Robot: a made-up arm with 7 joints.
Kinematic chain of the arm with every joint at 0, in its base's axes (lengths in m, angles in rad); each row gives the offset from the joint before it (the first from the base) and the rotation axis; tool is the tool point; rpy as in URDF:
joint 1: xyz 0 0 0 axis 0.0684 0.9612 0.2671
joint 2: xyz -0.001 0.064 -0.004 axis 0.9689 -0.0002 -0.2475
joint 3: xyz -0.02 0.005 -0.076 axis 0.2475 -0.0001 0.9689
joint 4: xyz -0.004 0 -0.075 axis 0.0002 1 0
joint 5: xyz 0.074 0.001 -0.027 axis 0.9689 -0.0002 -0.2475
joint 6: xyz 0.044 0 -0.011 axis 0.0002 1 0
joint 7: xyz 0.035 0 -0.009 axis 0.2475 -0.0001 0.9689
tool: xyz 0 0 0 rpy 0 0.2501 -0.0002
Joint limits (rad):
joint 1: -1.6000..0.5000
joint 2: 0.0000..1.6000
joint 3: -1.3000..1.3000
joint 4: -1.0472..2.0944
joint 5: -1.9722..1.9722
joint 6: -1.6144..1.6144
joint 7: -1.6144..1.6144
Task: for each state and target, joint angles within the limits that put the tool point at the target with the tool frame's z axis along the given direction. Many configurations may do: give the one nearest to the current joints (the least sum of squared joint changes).
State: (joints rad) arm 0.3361 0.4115 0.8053 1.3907 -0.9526 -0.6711 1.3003
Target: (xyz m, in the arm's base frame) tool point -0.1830 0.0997 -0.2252 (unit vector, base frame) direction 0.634 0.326 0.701
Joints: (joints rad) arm 0.3656 0.0424 0.6413 1.7563 -0.8659 -1.3386 1.3003
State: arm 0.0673 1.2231 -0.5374 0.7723 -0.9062 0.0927 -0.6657
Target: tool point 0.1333 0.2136 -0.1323 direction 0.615 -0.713 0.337
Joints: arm -0.1248 1.4697 -0.5650 -0.0264 -0.6954 0.3422 -0.6657
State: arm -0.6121 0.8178 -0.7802 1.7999 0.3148 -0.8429 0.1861
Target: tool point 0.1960 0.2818 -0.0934 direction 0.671 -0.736 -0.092
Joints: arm -1.2273 0.8626 -0.8507 2.0841 0.2302 -0.4282 0.1861
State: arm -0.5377 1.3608 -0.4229 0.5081 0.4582 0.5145 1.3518
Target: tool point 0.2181 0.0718 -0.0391 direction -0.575 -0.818 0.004
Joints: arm -0.8359 0.9900 -0.5754 -0.2969 0.4526 0.1825 1.3518
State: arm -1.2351 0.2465 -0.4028 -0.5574 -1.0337 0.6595 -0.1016
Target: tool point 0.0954 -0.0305 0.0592 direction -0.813 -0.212 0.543
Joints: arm -1.6000 0.2925 -0.5092 -1.0430 -0.7312 1.4137 -0.1017
